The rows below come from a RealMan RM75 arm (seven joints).
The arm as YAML. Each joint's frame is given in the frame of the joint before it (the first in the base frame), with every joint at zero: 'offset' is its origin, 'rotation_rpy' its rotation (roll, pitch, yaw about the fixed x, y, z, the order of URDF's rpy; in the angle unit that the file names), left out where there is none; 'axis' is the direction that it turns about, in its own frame. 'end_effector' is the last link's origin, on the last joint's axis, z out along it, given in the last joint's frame.
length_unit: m
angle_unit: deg
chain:
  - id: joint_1
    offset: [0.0, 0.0, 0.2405]
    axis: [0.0, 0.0, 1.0]
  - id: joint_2
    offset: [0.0, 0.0, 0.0]
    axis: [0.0, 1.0, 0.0]
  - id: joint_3
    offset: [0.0, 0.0, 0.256]
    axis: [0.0, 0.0, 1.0]
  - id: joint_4
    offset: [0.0, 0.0, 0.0]
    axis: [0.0, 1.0, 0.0]
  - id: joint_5
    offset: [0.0, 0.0, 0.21]
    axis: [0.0, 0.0, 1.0]
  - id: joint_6
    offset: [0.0, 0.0, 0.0]
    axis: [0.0, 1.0, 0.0]
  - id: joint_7
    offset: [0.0, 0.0, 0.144]
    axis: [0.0, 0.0, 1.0]
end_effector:
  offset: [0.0, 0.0, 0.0]
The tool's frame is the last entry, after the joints.
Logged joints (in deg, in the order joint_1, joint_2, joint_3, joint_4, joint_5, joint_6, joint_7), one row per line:
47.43, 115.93, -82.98, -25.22, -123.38, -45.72, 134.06
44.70, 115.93, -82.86, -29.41, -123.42, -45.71, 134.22
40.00, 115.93, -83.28, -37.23, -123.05, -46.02, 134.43
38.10, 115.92, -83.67, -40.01, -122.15, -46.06, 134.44
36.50, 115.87, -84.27, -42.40, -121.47, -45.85, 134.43
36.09, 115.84, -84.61, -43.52, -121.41, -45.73, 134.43
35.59, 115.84, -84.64, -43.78, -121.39, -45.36, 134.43
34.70, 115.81, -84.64, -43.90, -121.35, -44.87, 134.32
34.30, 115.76, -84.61, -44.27, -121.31, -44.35, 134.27
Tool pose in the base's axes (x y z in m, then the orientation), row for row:
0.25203, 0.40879, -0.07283, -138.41, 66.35, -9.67
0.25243, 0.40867, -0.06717, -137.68, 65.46, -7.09
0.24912, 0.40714, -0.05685, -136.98, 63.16, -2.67
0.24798, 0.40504, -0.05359, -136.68, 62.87, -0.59
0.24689, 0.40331, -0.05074, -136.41, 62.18, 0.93
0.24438, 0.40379, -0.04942, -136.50, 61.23, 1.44
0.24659, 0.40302, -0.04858, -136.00, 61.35, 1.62
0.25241, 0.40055, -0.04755, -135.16, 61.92, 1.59
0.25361, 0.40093, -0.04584, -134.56, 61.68, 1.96
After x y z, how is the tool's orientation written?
As a rotation vector, in degrees.
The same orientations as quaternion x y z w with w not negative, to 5 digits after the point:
-0.87653, 0.42019, -0.06124, 0.22669
-0.87650, 0.41673, -0.04514, 0.23672
-0.87878, 0.40520, -0.01713, 0.25153
-0.87845, 0.40407, -0.00379, 0.25505
-0.87873, 0.40055, 0.00599, 0.25952
-0.88047, 0.39495, 0.00929, 0.26210
-0.87878, 0.39642, 0.01047, 0.26551
-0.87533, 0.40101, 0.01030, 0.26995
-0.87383, 0.40055, 0.01273, 0.27534

